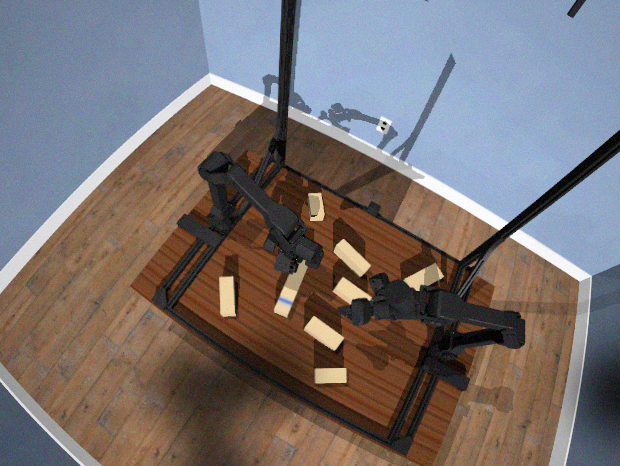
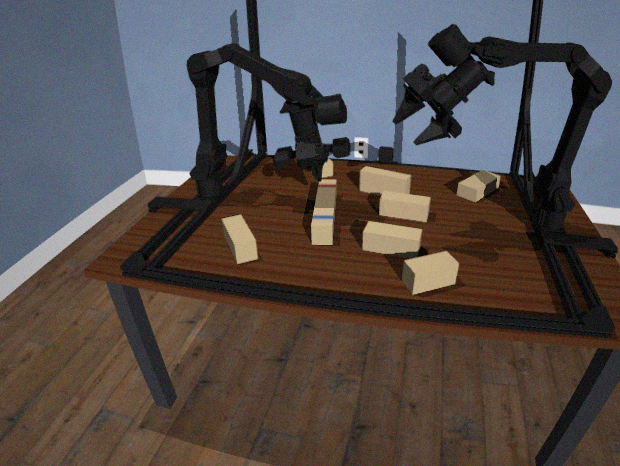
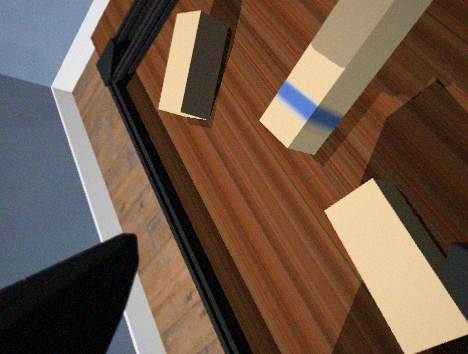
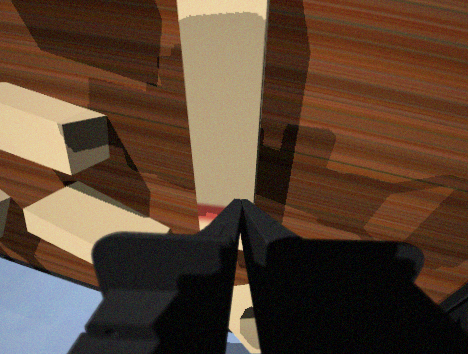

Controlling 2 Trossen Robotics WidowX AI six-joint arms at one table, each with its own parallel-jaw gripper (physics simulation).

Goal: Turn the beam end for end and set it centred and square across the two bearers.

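Where they show: left gripper, fingertip midpoint: (image 1: 347,307) (image 2: 404,133) (image 3: 289,252); right gripper, fingertip midpoint: (image 1: 297,258) (image 2: 319,180) (image 4: 240,205); left arm's base, link origin: (image 1: 440,348) (image 2: 549,225); right arm's base, link origin: (image 1: 222,223) (image 2: 209,194).
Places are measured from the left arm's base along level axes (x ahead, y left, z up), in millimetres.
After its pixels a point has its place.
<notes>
The beam (image 1: 290,293) @(x 557, y 99, z 31 mm) (image 2: 324,200) @(x 573, y 45, z 31 mm) (image 3: 320,70) @(x 560, y 97, z 31 mm) (image 4: 225,100) @(x 574, y 45, z 31 mm) is a long pale bar lying on the table, with a blue band near its front end and a red band near its far end. My right gripper (image 2: 318,177) @(x 597, y -11, z 57 mm) (image 4: 240,205) @(x 597, y -11, z 57 mm) is shut and empty, with its tips together over the red-banded end; whether they touch it is unclear. My left gripper (image 2: 406,132) @(x 386, y 106, z 231 mm) is open and empty, high above the table at the right. Similar plain blocks include one (image 1: 352,258) @(x 437, y -118, z 44 mm) (image 2: 384,180) @(x 440, y -112, z 29 mm) and another (image 1: 323,333) @(x 398, y 158, z 28 mm) (image 2: 391,238) @(x 397, y 180, z 22 mm); which two are the bearers I cannot tell.
One block (image 1: 227,295) @(x 729, y 217, z 31 mm) (image 2: 240,239) @(x 707, y 259, z 31 mm) (image 3: 180,65) @(x 725, y 217, z 31 mm) lies left of the beam. Others lie to the right (image 1: 423,276) @(x 171, y -209, z 19 mm) (image 2: 478,186) @(x 174, y -154, z 19 mm), at the front (image 1: 330,375) @(x 312, y 266, z 30 mm) (image 2: 430,273) @(x 312, y 294, z 23 mm) and behind the beam (image 1: 315,206) @(x 654, y -240, z 28 mm) (image 2: 326,168) @(x 625, y -216, z 9 mm). A black rail (image 2: 350,300) @(x 453, y 367, z -4 mm) runs along the front edge.
</notes>
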